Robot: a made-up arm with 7 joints.
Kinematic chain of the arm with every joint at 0, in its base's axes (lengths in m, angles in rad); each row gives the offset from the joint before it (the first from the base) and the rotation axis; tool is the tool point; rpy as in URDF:
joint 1: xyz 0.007 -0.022 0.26 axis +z
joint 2: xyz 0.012 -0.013 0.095 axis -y
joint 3: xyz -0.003 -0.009 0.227 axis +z
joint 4: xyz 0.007 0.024 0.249 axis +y
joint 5: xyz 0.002 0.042 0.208 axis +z
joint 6: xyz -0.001 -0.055 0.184 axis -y
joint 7: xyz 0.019 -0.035 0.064 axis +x
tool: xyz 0 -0.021 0.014 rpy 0.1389 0.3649 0.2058
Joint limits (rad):
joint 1: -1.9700..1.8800
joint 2: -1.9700..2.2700
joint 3: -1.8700..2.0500
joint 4: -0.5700..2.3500
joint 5: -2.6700..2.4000
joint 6: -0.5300..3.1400
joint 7: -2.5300..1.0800
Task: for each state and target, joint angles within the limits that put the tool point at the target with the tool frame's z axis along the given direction. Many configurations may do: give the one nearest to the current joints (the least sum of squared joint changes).
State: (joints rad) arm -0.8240 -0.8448 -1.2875 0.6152 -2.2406 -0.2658 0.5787
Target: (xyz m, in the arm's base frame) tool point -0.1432 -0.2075 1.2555 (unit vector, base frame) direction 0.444 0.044 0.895
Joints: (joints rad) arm -1.2584 -0.0263 -1.6634 0.5992 -2.2682 -0.2868 0.7649
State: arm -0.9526 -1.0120 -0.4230 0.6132 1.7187 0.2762 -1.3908
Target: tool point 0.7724 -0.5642 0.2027 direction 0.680 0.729 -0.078
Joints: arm -0.4413 -1.5391 -0.8373 0.3222 1.1678 0.1389 -1.6077
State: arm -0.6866 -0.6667 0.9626 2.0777 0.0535 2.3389 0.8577
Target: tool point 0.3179 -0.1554 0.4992 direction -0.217 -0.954 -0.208
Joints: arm -0.8904 -0.3793 0.8742 2.1900 0.6568 2.5955 1.0330
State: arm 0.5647 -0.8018 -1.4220 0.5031 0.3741 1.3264 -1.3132
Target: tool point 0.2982 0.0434 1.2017 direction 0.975 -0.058 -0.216
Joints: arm 0.9053 -0.3137 -1.8700 0.5645 -0.0385 1.3813 -2.1131
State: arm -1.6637 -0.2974 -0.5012 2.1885 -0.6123 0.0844 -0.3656
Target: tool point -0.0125 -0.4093 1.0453 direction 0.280 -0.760 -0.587
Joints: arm -1.3550 0.1398 -0.1597 1.3485 -0.8517 -0.0058 -1.0460
